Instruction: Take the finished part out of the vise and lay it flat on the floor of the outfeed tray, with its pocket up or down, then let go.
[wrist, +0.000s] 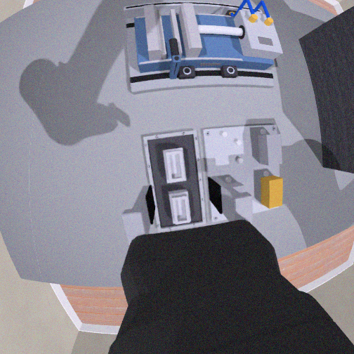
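Note:
The outfeed tray (196, 165) has a light screwed rim and a dark floor. Two light grey parts lie in it, pockets up: one part (174, 165) in the upper half, the other part (180, 207) in the lower half; both look flat. My gripper (180, 192) is open and empty, its black-padded fingers wide apart on either side of the tray's lower half, with a gap to the lower part on each side. The blue vise (217, 44) is at the top; its grey jaws stand apart, with a narrow grey upright piece between them and no pocketed part visible there.
Right of the tray is a light plate (213, 143) with small pins and grey blocks. A yellow-orange block (271, 192) stands at its right side. A dark panel (332, 95) is at the right edge. A black handle (173, 46) is on the vise's near side.

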